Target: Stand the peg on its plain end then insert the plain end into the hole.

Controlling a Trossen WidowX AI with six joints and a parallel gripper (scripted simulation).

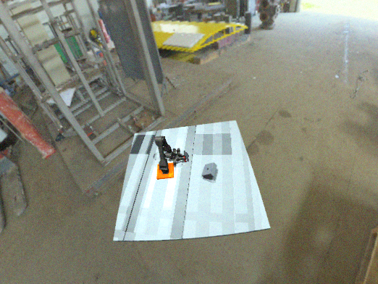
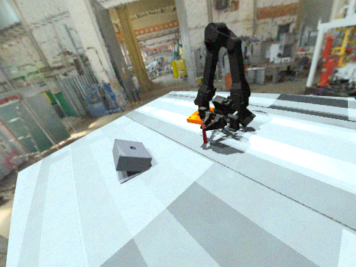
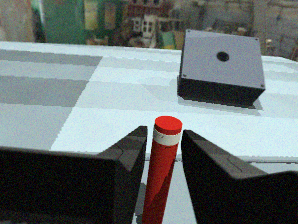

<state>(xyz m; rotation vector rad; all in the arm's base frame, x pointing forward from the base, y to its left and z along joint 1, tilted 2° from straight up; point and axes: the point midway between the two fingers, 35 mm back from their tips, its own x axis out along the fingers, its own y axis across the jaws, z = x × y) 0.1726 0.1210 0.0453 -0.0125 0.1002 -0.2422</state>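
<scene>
The red peg lies 1 cm below my gripper tip and 1 cm behind it. From my gripper tip the other things lie so: grey sloped panel (23 cm ahead, 17 cm to the right, 2 cm below).
</scene>
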